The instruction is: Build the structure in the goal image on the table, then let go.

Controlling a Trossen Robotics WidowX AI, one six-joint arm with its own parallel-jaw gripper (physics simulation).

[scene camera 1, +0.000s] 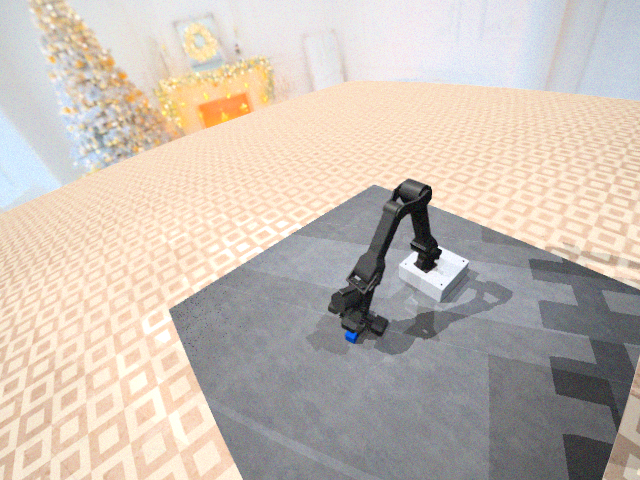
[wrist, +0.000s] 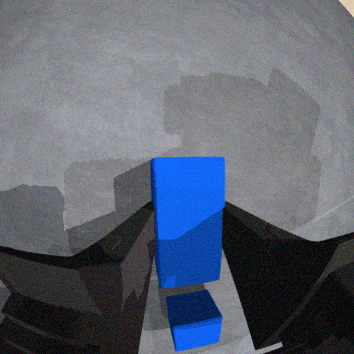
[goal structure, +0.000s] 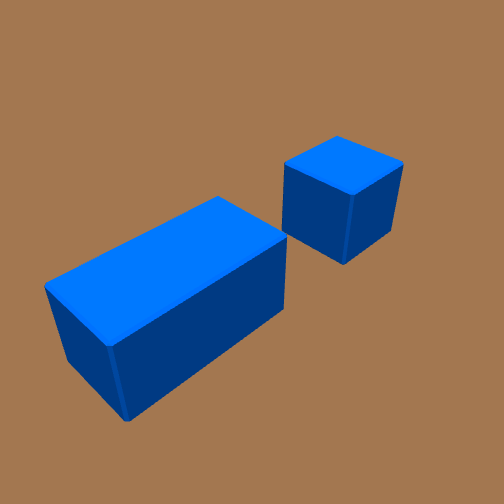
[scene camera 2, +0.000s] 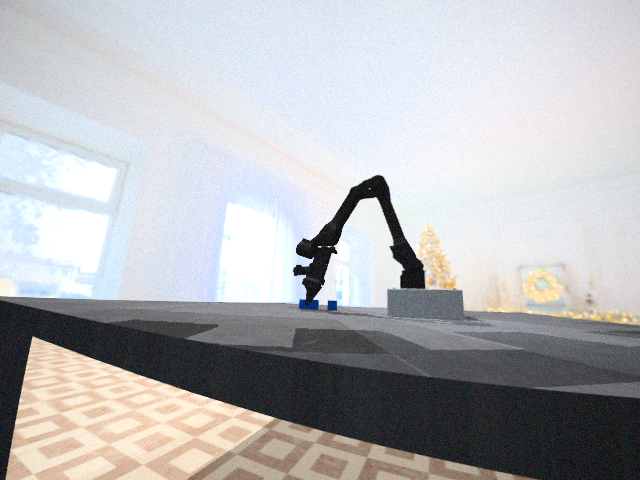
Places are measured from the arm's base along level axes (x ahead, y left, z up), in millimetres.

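Pixels of known places: gripper, fingertip midpoint: (wrist: pixel 185 207) (scene camera 2: pixel 307 304); arm's base at its link origin: (scene camera 1: pixel 425 264) (scene camera 2: pixel 413 290).
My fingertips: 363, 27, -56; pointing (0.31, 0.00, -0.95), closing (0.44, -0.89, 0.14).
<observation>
Ahead of a thing's pixels: the offset from my fingertips to its top centre, as dx, dy, dz. Level surfaces: height alone.
A longer blue block {-6, -1, +18} (scene camera 1: pixel 351 337) (scene camera 2: pixel 302 304) (wrist: pixel 189 190) lies between the two fingers of my gripper (scene camera 1: pixel 356 332) (scene camera 2: pixel 309 302) (wrist: pixel 185 208). The gripper is shut on it, a finger against each long side, pointing down. The block is at table height; the views show no gap under it. A small blue cube {-77, -44, +17} (scene camera 2: pixel 332 305) (wrist: pixel 196 322) stands apart from it, a short way toward the robot's base, near one short end of the block. In the first scene view the arm and gripper hide the cube and part of the block.
The dark grey table {dz -16} (scene camera 1: pixel 413 392) (scene camera 2: pixel 248 322) carries the arm's white-grey base block (scene camera 1: pixel 439 284) (scene camera 2: pixel 424 303), behind the two blue pieces. Shadows of the arm fall on the table around the gripper. The table's edges show in both scene views.
</observation>
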